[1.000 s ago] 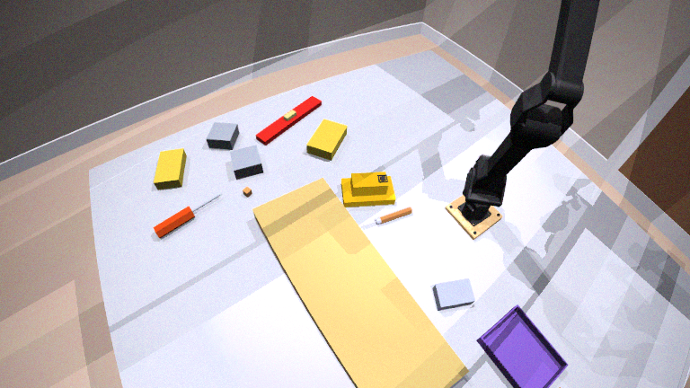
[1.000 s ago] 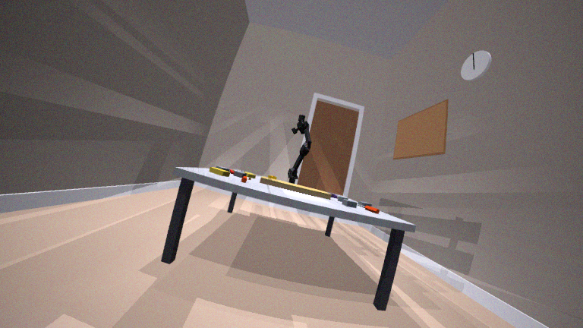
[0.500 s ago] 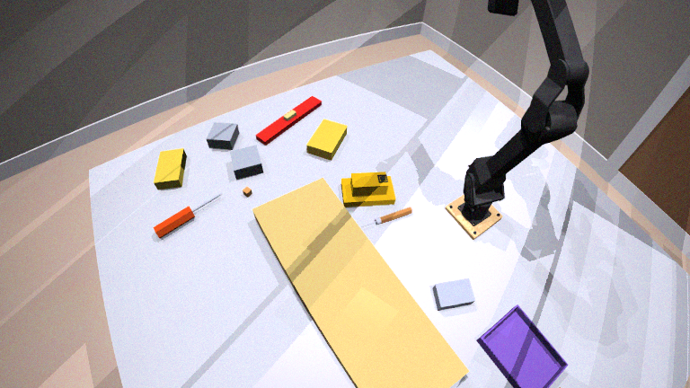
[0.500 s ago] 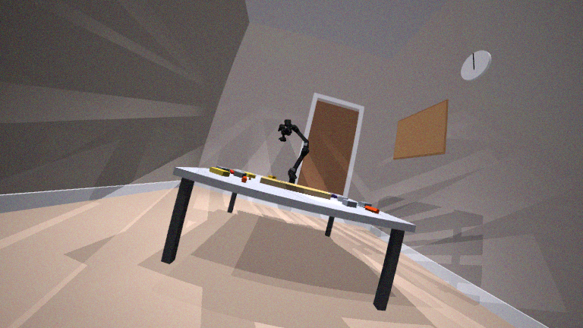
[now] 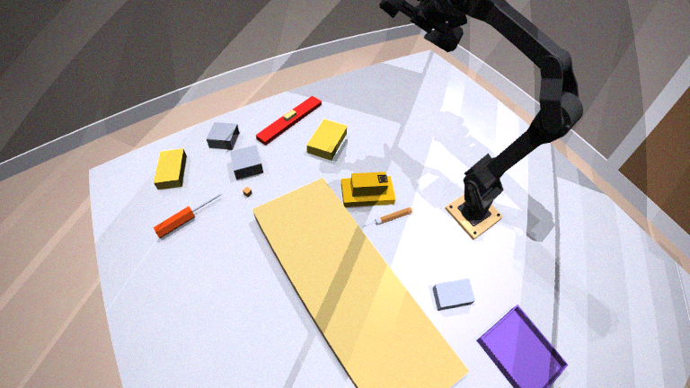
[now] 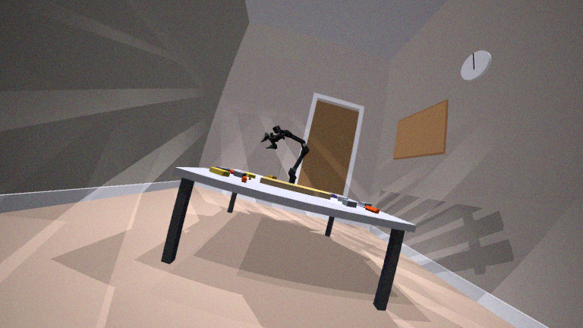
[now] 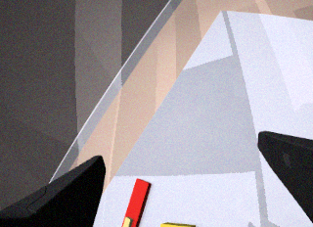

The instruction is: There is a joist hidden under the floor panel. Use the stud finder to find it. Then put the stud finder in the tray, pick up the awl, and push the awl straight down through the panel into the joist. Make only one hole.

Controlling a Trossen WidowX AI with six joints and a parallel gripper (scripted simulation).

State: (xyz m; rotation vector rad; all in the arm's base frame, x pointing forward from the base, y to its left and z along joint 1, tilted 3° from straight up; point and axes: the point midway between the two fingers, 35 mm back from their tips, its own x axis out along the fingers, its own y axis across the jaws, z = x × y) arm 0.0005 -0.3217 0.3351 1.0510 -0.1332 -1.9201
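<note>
The yellow stud finder is 180 mm ahead of my gripper tip, 190 mm to the left of it and 280 mm below it. Round my gripper tip: red level 260 mm ahead, 140 mm to the right, 300 mm below; then awl 200 mm ahead, 260 mm to the left, 310 mm below; then small brown cube 450 mm ahead, 50 mm to the left, 310 mm below.
</note>
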